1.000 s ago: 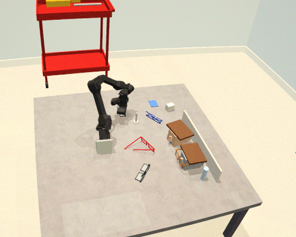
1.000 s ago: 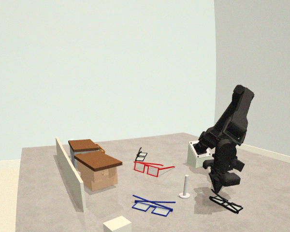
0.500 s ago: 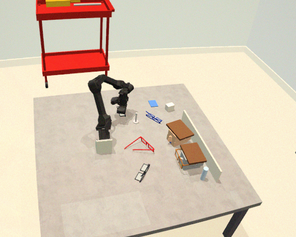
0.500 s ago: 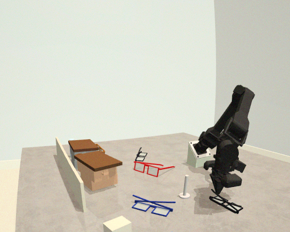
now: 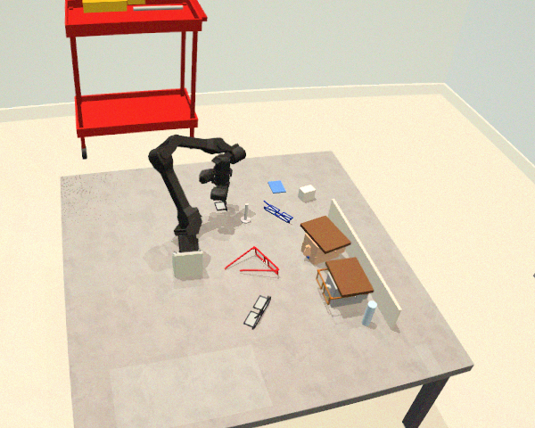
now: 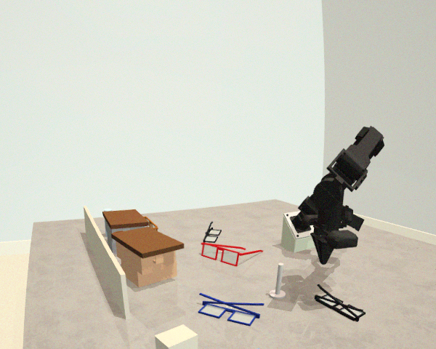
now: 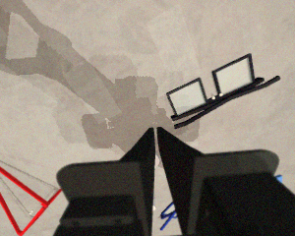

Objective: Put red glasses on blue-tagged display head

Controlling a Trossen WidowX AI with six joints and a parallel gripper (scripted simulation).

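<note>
My gripper tip is 100 mm short of the white post, 50 mm to the left of it and 60 mm above it. Also, from my gripper tip: blue card 290 mm ahead, 150 mm to the left, 80 mm below; skin-coloured display head 320 mm ahead, 290 mm to the right, 20 mm below; cream cube 400 mm ahead, 60 mm to the left, 50 mm below.
</note>
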